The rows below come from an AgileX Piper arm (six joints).
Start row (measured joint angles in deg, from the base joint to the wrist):
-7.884, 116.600, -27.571, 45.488, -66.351, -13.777
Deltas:
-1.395, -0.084, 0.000, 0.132, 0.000, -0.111
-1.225, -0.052, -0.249, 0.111, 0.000, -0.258
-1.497, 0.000, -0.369, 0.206, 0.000, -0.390
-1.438, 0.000, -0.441, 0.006, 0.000, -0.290
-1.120, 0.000, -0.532, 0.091, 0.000, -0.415
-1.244, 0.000, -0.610, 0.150, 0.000, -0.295
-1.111, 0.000, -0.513, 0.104, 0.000, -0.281
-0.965, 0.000, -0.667, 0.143, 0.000, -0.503
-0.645, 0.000, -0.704, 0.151, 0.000, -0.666
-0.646, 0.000, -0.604, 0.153, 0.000, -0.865
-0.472, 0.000, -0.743, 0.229, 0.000, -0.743
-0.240, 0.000, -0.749, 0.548, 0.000, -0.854
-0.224, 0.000, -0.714, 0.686, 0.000, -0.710
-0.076, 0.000, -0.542, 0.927, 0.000, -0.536
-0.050, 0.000, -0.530, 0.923, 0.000, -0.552
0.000, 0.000, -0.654, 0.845, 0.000, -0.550
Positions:
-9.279, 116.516, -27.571, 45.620, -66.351, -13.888
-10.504, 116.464, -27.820, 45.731, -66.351, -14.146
-12.001, 116.464, -28.189, 45.937, -66.351, -14.536
-13.439, 116.464, -28.630, 45.943, -66.351, -14.826
-14.559, 116.464, -29.162, 46.034, -66.351, -15.241
-15.803, 116.464, -29.772, 46.184, -66.351, -15.536
-16.914, 116.464, -30.285, 46.288, -66.351, -15.817
-17.879, 116.464, -30.952, 46.431, -66.351, -16.320
-18.524, 116.464, -31.656, 46.582, -66.351, -16.986
-19.170, 116.464, -32.260, 46.735, -66.351, -17.851
-19.642, 116.464, -33.003, 46.964, -66.351, -18.594
-19.882, 116.464, -33.752, 47.512, -66.351, -19.448
-20.106, 116.464, -34.466, 48.198, -66.351, -20.158
-20.182, 116.464, -35.008, 49.125, -66.351, -20.694
-20.232, 116.464, -35.538, 50.048, -66.351, -21.246
-20.232, 116.464, -36.192, 50.893, -66.351, -21.796

